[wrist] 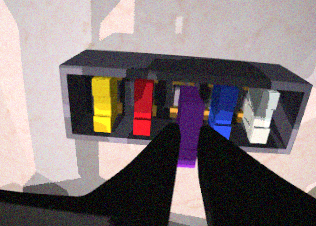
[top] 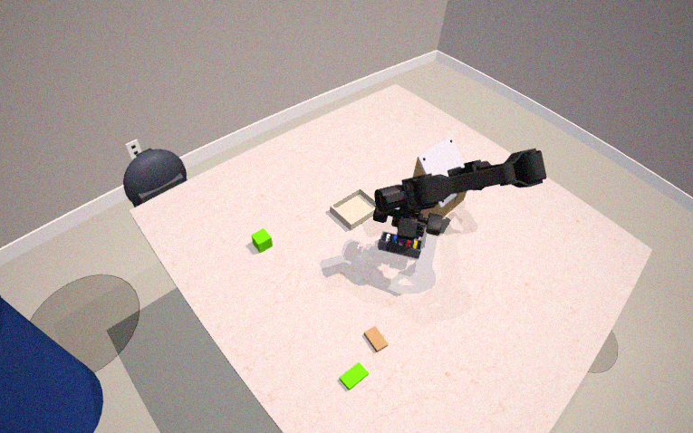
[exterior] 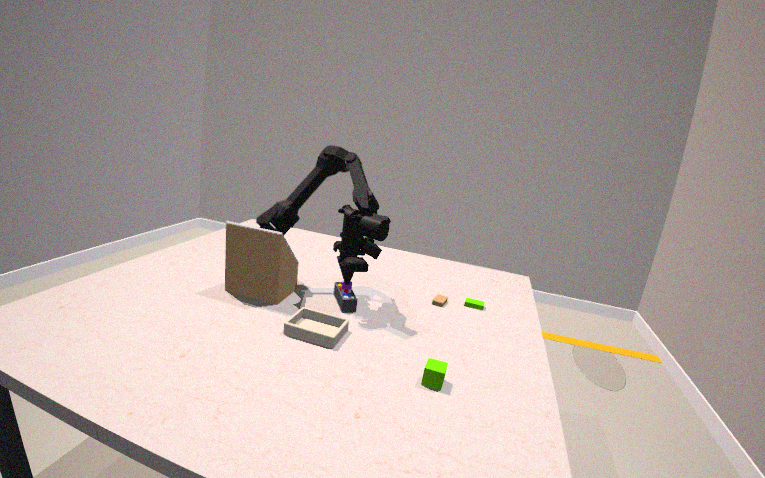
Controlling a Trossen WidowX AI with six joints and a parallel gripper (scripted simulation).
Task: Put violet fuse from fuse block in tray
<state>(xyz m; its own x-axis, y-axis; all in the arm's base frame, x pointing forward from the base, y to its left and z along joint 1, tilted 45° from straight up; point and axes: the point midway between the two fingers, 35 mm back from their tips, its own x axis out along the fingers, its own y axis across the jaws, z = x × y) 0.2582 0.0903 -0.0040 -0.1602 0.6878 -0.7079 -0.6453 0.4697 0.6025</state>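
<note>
Now: the tray 30 mm ahead of my gripper tip, 190 mm to the right of it and 60 mm below it. From my gripper tip the other things lie so: green cube (340 mm ahead, 230 mm to the right, 40 mm below); then flat green block (340 mm ahead, 240 mm to the left, 50 mm below); then violet fuse (10 mm below).
</note>
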